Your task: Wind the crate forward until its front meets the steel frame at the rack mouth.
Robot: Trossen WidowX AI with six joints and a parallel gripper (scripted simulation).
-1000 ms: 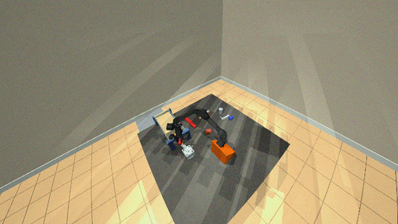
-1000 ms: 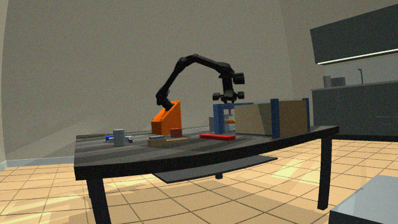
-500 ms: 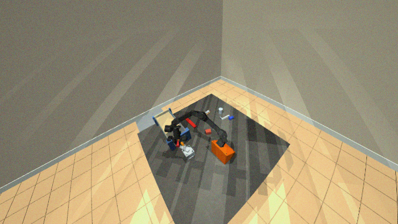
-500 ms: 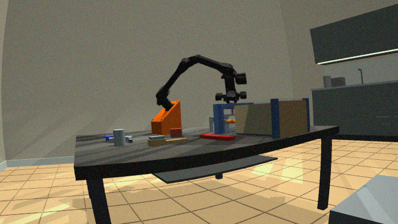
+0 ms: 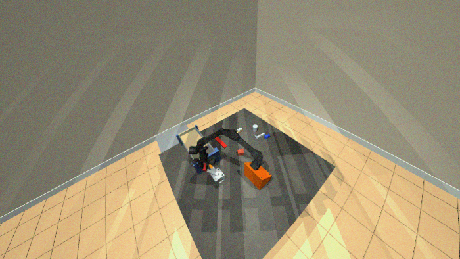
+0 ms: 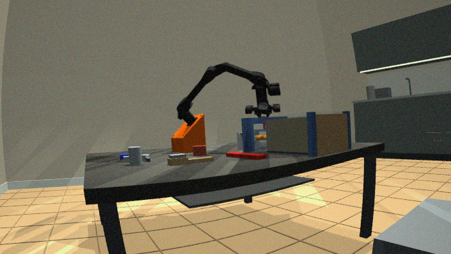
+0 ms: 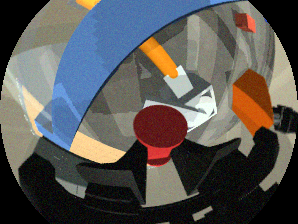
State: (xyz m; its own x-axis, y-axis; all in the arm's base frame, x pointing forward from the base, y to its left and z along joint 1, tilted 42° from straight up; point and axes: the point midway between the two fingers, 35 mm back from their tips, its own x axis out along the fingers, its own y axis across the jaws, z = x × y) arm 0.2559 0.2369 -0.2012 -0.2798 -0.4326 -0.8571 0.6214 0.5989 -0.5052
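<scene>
Now: gripper tip 10 cm above the grey winch, 9 cm past it and 7 cm to the left of it. From my gripper tip the other things lie so: wooden-handled tool 54 cm to the right, 28 cm ahead, 11 cm below; clear-panelled cubby 33 cm ahead, 5 cm to the right, 2 cm below; flat red bar 31 cm to the right, 30 cm ahead, 12 cm below.
</scene>
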